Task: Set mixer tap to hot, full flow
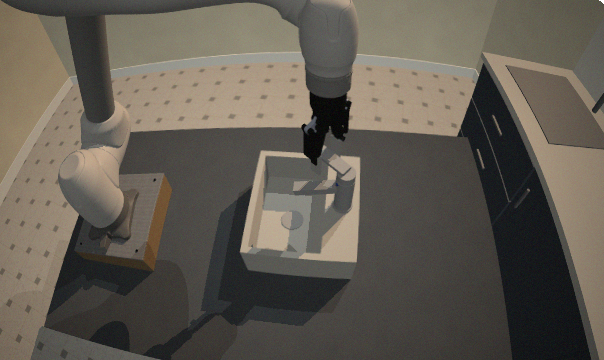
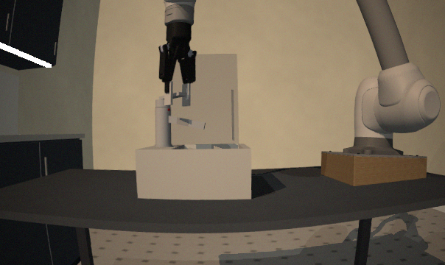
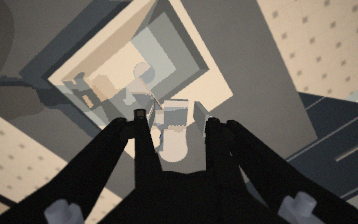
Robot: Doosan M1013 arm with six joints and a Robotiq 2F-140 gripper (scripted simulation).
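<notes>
The lever lies 2 cm to the right of my hand and 1 cm ahead of it. Also, from my hand: white sink: 24 cm below, 7 cm behind, 3 cm to the right.
</notes>
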